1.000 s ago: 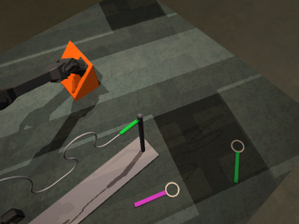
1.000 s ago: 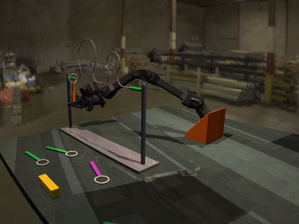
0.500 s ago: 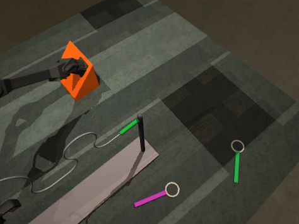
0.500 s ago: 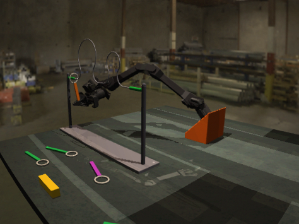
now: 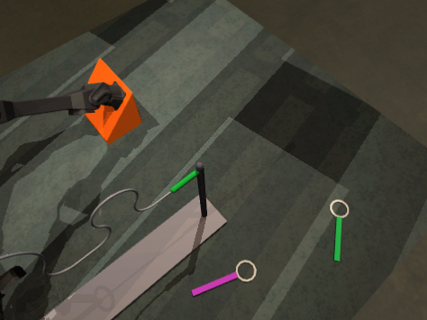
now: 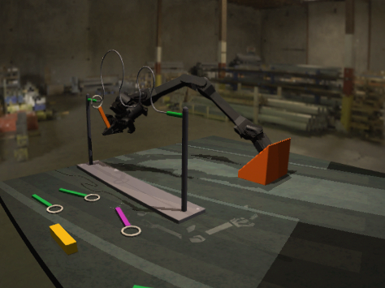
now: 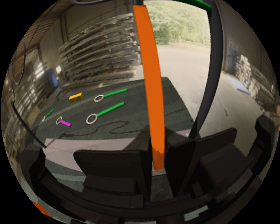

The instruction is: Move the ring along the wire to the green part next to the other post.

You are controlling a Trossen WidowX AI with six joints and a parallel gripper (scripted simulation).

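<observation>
My gripper tip is 90 mm below the orange-handled ring. Also, from my gripper tip: green-handled ring 260 mm ahead, 760 mm to the left, 150 mm below; then yellow block 370 mm ahead, 430 mm to the left, 140 mm below; then magenta-handled ring 180 mm ahead, 440 mm to the left, 150 mm below.
</observation>
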